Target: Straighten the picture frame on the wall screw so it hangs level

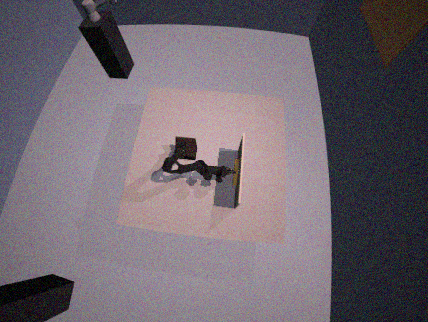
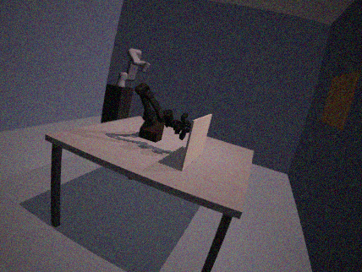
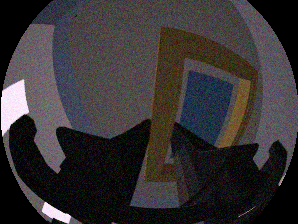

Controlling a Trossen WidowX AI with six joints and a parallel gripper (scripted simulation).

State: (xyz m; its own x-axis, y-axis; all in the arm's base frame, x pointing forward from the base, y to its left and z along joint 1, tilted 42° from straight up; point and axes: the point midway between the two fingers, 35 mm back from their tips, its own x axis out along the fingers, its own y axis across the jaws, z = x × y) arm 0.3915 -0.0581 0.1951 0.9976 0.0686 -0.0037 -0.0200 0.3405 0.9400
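Right now my gripper tip is 10 mm short of the picture frame, 20 mm to the right of it and 50 mm above it. The rest, counted from my gripper tip: upright wall panel 20 mm ahead, 20 mm to the left, 60 mm below.
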